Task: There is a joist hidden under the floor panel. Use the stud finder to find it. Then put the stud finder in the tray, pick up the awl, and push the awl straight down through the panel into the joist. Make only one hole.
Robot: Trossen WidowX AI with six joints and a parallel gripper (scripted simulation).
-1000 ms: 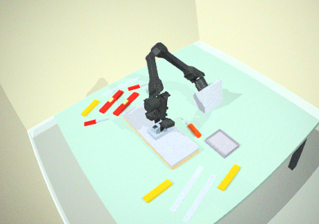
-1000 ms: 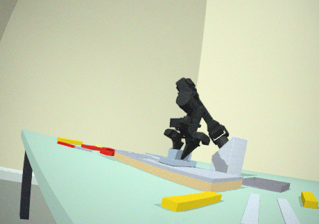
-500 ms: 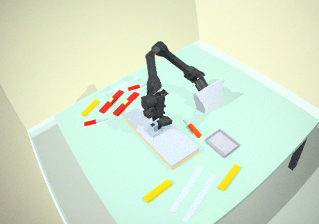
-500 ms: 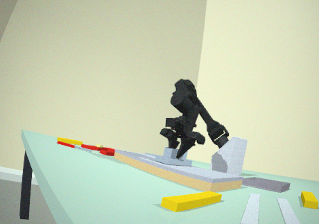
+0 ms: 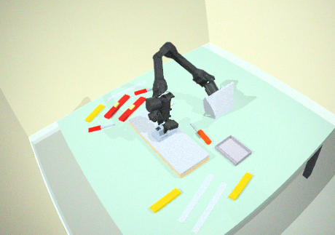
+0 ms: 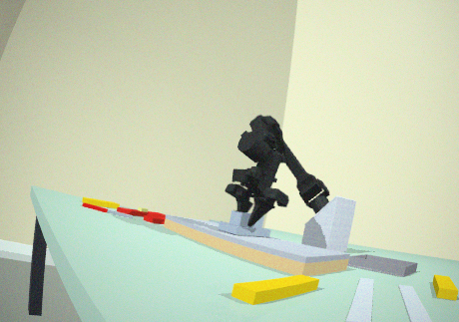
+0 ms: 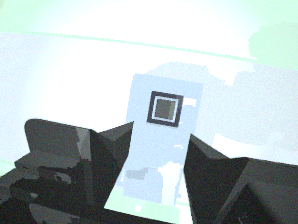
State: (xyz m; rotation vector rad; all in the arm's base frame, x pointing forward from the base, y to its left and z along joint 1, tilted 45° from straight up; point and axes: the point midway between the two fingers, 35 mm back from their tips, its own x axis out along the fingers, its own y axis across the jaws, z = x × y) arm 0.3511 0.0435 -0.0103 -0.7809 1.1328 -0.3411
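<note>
The grey tray is 29 cm to the left of my gripper tip, 26 cm behind it and 5 cm below it. Also, from my gripper tip: orange-handled awl: 18 cm behind, 6 cm to the left, 5 cm below; then stud finder: 2 cm above, 1 cm ahead; then square indicator: 3 cm above, 2 cm ahead.
</note>
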